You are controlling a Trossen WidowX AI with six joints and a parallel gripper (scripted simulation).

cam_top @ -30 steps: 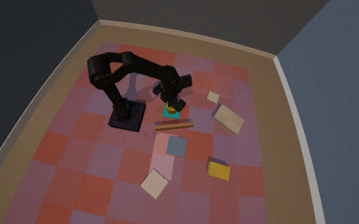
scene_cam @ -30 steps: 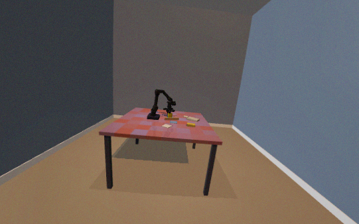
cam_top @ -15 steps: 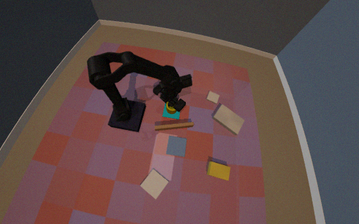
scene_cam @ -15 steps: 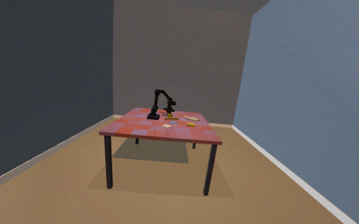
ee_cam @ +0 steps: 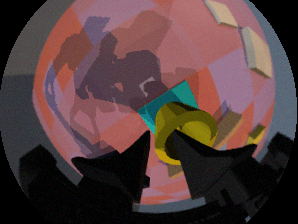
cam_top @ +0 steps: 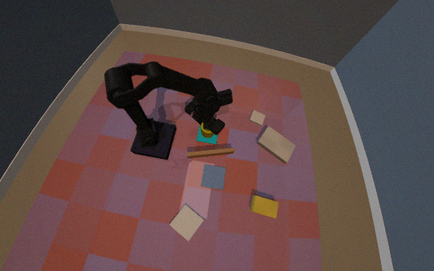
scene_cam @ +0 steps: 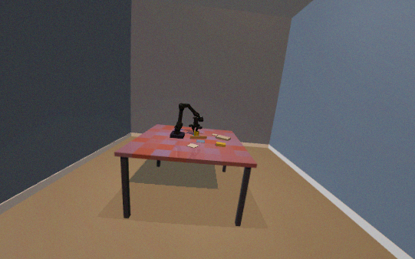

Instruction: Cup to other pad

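The cup is 20 mm ahead of my gripper tip, 10 mm to the right of it and 10 mm below it. The rest, counted from my gripper tip: orange bar (120 mm to the right, 70 mm ahead, 40 mm below); then teal pad (50 mm below, 30 mm ahead, 10 mm to the right); then yellow block (360 mm ahead, 300 mm to the right, 30 mm below).
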